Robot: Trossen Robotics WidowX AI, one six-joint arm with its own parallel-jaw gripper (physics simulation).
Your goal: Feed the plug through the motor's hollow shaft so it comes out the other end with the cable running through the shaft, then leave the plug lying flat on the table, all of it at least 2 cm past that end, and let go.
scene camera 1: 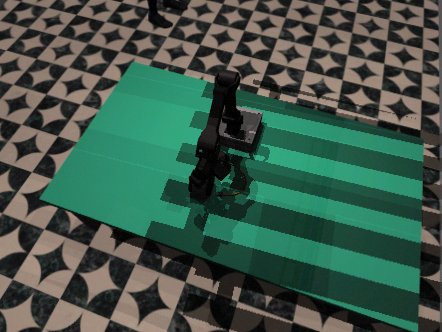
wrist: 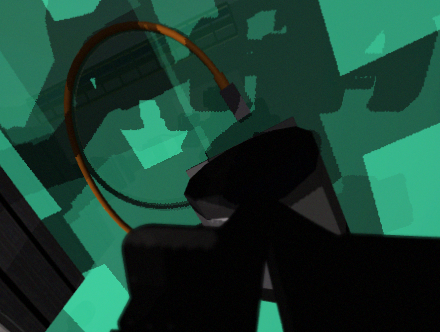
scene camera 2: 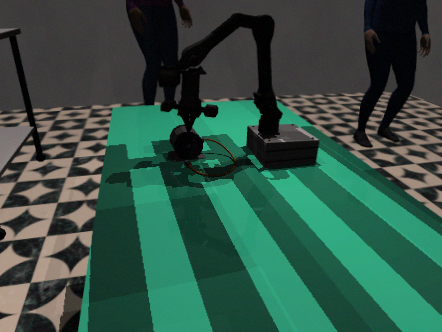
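Pixels of known places: gripper, between the fingertips: [scene camera 1: 209, 178] [wrist: 256, 200] [scene camera 2: 188, 132]; arm's base, origin of its link: [scene camera 1: 232, 129] [scene camera 2: 268, 132].
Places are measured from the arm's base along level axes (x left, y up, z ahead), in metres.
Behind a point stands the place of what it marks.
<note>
The motor [scene camera 2: 187, 143] @(x 0.016, y -0.019, z 0.299 m) [wrist: 255, 161] @(x 0.016, y -0.011, z 0.300 m) is a dark cylinder lying on its side on the green table [scene camera 2: 154, 237] @(x 0.427, y -0.085, z 0.423 m) [scene camera 1: 121, 158] @(x -0.453, y -0.086, z 0.305 m). In scene camera 1 the arm hides it. An orange cable [scene camera 2: 230, 155] @(x 0.020, y -0.075, z 0.141 m) [scene camera 1: 243, 183] @(x 0.145, y -0.079, z 0.209 m) [wrist: 70, 99] @(x 0.108, y -0.082, z 0.158 m) curls in a loop on the table beside the motor. It ends in a small dark grey plug [wrist: 236, 101] @(x 0.055, y -0.071, z 0.304 m), which lies on the table just off the motor's end. My gripper [scene camera 2: 188, 128] @(x 0.004, y 0.017, z 0.292 m) [wrist: 256, 200] @(x 0.004, y 0.017, z 0.292 m) points straight down, its tips touching the top of the motor. It is shut, with nothing between the fingers, and it is apart from the plug.
The arm's grey base block [scene camera 2: 285, 145] @(x 0.108, y -0.008, z -0.024 m) [scene camera 1: 246, 128] @(x 0.059, y 0.003, z -0.027 m) stands on the table right of the motor. One person [scene camera 2: 157, 49] stands behind the table and another [scene camera 2: 376, 66] at the right edge. The floor around is checkered tile.
</note>
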